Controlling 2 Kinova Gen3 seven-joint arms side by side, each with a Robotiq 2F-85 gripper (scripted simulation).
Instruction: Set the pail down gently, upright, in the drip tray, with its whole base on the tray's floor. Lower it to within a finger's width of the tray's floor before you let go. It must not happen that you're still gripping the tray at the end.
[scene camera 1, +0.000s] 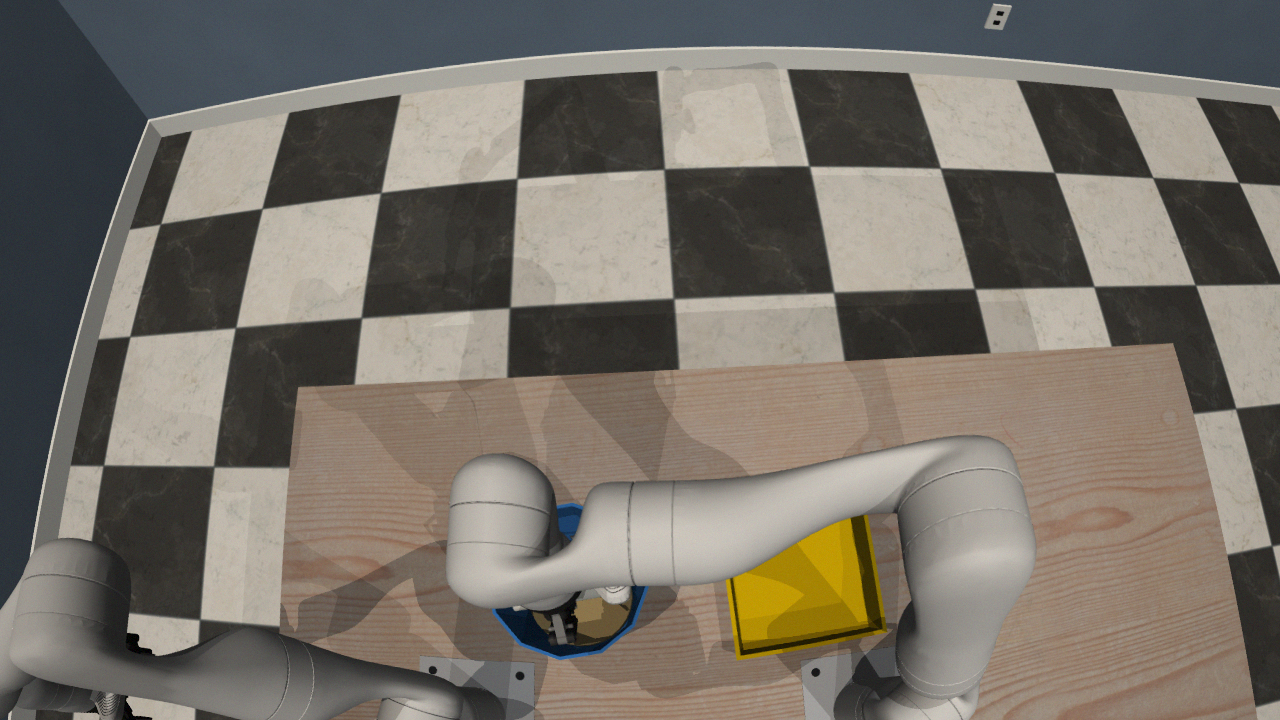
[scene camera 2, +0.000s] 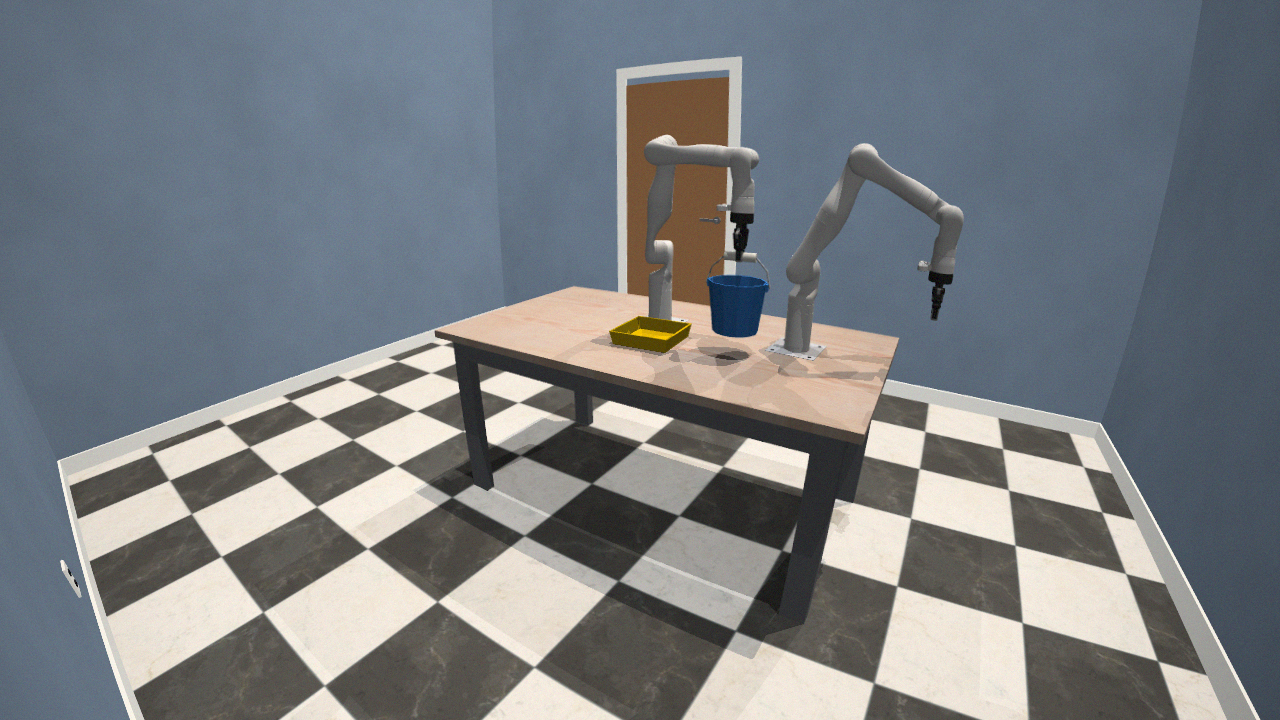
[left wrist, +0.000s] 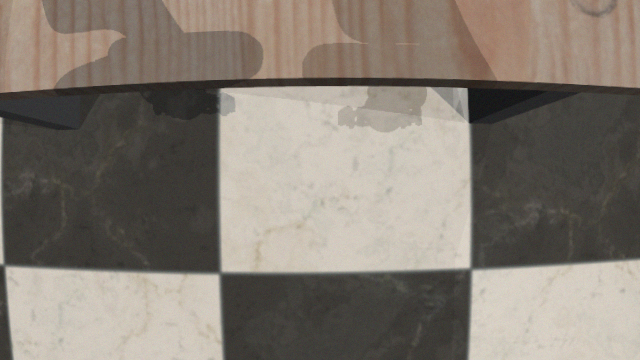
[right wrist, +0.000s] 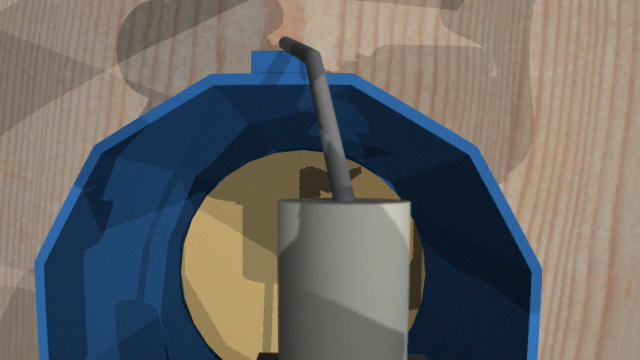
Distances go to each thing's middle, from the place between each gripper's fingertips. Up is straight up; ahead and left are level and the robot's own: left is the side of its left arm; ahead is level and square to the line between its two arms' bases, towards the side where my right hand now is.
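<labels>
Blue pail: my right gripper 10 cm above it, 1 cm short of it. Yellow drip tray (scene camera 1: 825, 589), from my right hand: 32 cm below, 5 cm ahead, 31 cm to the right. Nearest to my right gripper of the things named here, going by their middles: the blue pail (scene camera 2: 735, 311).
Blue pail, from my left hand: 30 mm above, 180 mm ahead, 620 mm to the right. Yellow drip tray, from my left hand: 180 mm below, 220 mm ahead, 930 mm to the right.
</labels>
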